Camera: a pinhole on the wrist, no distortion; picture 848 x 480 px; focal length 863.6 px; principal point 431.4 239.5 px. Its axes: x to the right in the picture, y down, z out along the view. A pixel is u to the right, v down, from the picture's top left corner.
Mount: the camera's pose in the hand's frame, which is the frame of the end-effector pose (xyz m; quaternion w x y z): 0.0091 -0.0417 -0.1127 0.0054 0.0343 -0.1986 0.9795
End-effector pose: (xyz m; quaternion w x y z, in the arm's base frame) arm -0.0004 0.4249 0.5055 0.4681 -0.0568 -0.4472 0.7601
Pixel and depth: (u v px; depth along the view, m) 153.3 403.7 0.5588
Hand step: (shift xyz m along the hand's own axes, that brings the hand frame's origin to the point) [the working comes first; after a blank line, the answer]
In the camera's frame: -0.1799 0.1062 0.5588

0.2224 -0.3566 0.3469
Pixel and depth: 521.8 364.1 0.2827
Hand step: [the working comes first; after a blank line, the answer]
In the camera's frame: 0.0296 0.0408 0.2827

-0.0030 -0.1894 0.1332
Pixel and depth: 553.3 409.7 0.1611
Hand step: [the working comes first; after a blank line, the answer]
In the camera's frame: 0.0227 0.0317 0.1611

-0.0039 -0.1337 0.0246
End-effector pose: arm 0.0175 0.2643 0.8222 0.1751 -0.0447 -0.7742 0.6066
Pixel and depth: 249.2 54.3 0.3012
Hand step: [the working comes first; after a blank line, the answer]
In the camera's frame: -0.0635 -0.0646 0.3012

0.0936 -0.0993 0.1847
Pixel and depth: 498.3 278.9 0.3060
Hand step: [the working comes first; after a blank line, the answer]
In the camera's frame: 0.0237 0.0140 0.3060

0.0050 -0.1738 0.1647
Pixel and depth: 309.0 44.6 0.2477
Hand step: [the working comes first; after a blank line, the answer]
In the camera's frame: -0.0351 -0.0559 0.2477

0.0616 -0.0866 0.1342
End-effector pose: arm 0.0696 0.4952 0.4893 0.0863 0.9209 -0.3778 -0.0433
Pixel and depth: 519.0 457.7 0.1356
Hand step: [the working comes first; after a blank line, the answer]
In the camera's frame: 0.0138 0.0343 0.1356

0.0034 -0.1261 -0.0005
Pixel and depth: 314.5 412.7 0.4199
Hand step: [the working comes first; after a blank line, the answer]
In the camera's frame: -0.0568 0.0842 0.4199

0.0911 -0.2826 0.2364
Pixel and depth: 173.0 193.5 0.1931
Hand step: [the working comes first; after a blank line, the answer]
In the camera's frame: -0.0578 -0.0103 0.1931

0.0795 -0.1072 0.0647
